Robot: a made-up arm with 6 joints.
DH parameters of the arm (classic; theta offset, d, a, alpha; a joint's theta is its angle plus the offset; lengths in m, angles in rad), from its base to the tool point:
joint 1: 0 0.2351 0 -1.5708
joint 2: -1.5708 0 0.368 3.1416
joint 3: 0 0 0 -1.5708
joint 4: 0 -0.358 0 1.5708
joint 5: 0 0.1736 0 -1.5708
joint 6: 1.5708 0 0 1.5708
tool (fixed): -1.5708 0 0 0
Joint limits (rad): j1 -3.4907..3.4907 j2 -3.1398..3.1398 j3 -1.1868..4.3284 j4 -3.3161..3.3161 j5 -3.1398..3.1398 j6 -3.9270..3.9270
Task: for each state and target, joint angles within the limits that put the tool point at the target. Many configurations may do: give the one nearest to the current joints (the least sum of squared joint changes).
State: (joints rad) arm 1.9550 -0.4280 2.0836 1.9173 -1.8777 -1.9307
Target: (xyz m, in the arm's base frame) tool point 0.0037 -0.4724 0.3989
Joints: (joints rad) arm 1.6979 -0.3342 2.8629 1.9007 -1.8777 -1.9307
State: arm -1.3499 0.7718 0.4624 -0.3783 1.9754 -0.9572
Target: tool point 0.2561 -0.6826 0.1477
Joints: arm -0.9717 1.5097 1.2221 -0.0500 1.9754 -0.9572
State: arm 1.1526 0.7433 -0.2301 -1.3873 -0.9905 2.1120
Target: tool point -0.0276 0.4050 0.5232
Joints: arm 1.6279 0.0438 0.2938 -1.5963 -0.9905 2.1120
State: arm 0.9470 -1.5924 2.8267 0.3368 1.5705 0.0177
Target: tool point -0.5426 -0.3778 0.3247
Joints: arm 0.3470 -0.9571 2.4445 0.1817 1.5705 0.0177
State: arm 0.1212 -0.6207 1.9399 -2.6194 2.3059 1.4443
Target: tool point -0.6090 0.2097 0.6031
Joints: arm -0.0849 -0.8864 2.0780 -2.7051 2.3059 1.4443
